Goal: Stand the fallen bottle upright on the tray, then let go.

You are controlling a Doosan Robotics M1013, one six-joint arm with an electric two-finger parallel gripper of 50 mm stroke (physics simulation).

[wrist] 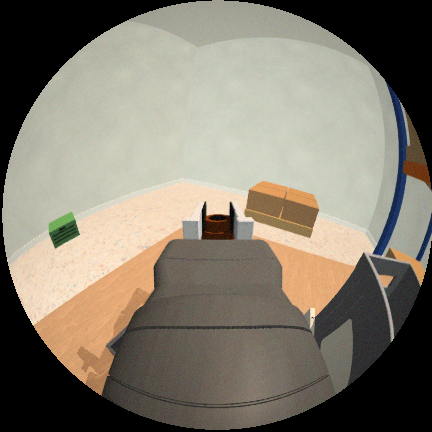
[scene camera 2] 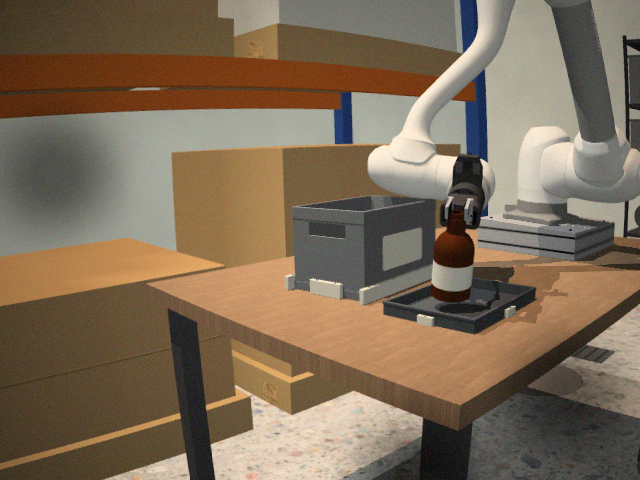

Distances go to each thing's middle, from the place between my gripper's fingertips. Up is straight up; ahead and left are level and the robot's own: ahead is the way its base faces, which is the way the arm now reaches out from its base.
I see the brown bottle (scene camera 2: 453, 259) 80 mm below my hand, 20 mm to the right of it and 20 mm behind it.
